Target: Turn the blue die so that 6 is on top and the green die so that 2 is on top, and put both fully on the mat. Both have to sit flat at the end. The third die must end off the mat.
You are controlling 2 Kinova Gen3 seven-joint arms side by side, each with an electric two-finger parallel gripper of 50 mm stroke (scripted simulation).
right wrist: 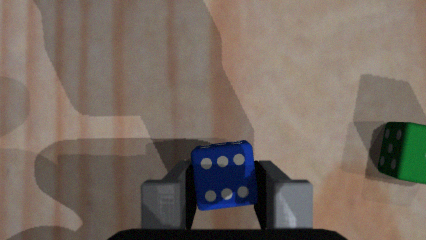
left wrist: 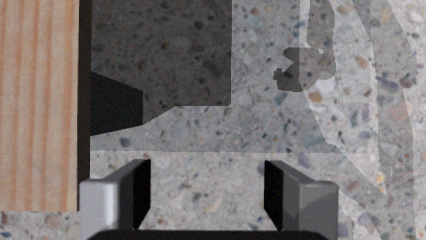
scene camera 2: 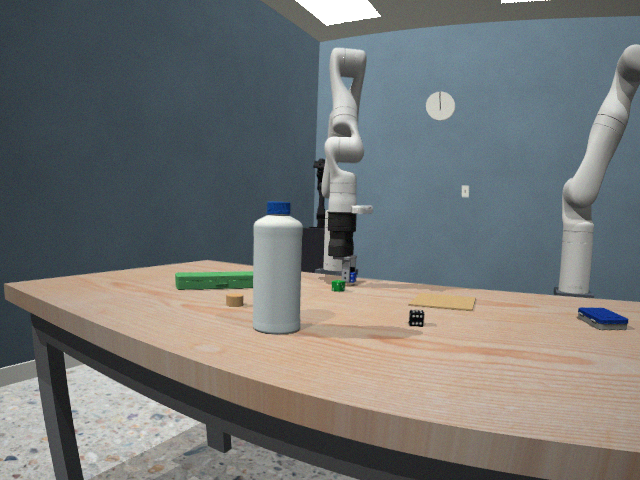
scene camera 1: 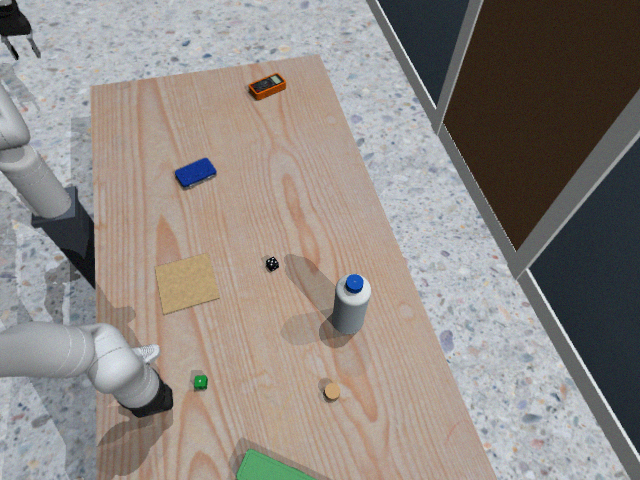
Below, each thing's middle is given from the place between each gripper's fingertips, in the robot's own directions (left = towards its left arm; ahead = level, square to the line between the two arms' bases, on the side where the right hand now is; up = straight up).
Now: the tan mat (scene camera 1: 188, 282) 7 cm ahead of my right hand (scene camera 2: 348, 280), 28 cm to the left of it and 3 cm below it. Also, from my right hand: green case (scene camera 2: 184, 280) (25 cm ahead, 23 cm to the right, 2 cm below); white bottle (scene camera 2: 277, 255) (45 cm ahead, 9 cm to the left, 7 cm above); blue die (right wrist: 224, 173) (1 cm to the left, 1 cm below).
Now: left hand 410 mm short of the blue box (scene camera 1: 193, 174), 400 mm to the left of it and 170 mm above it. Round my left hand: white bottle 940 mm to the right, 730 mm ahead, 80 mm below; then blue die 1030 mm to the right, 280 mm ahead, 160 mm below; then tan mat 750 mm to the right, 350 mm ahead, 180 mm below.
